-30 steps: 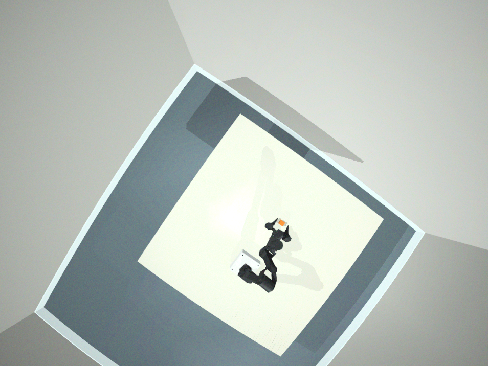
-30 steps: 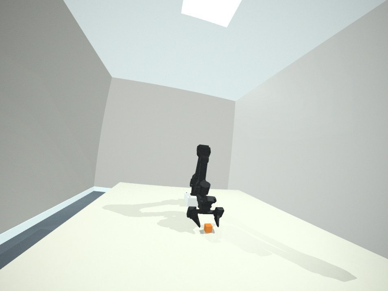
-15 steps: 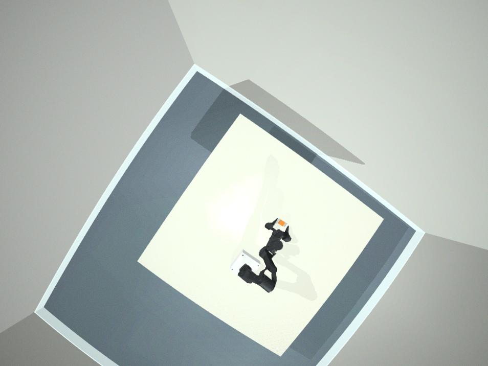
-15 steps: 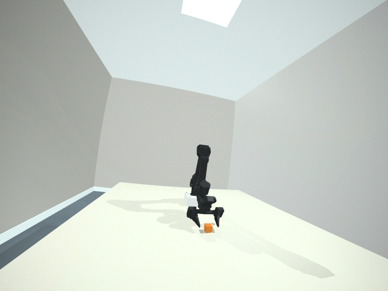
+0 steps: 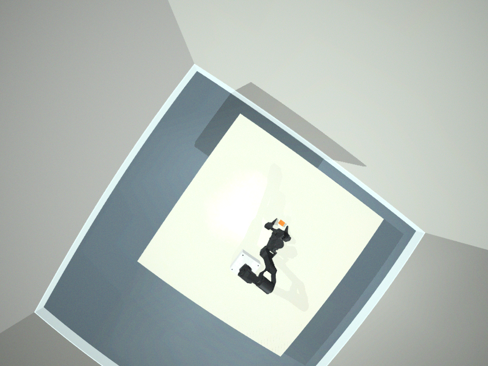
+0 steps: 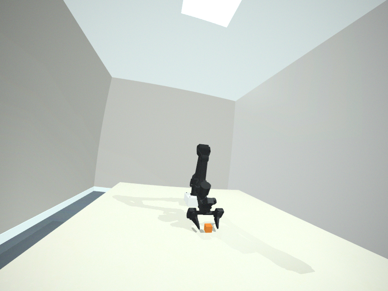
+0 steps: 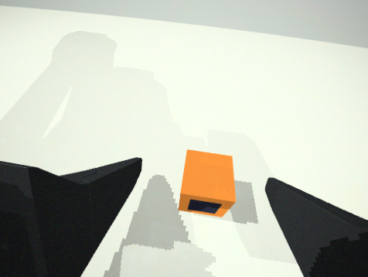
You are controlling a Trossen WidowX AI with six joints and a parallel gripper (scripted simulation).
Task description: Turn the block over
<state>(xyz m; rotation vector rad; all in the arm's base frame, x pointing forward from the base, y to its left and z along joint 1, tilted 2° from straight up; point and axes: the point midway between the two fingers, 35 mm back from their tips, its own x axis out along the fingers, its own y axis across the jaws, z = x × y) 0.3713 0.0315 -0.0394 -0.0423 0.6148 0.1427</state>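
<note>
Right now my gripper tip is 20 mm past the orange block.
</note>
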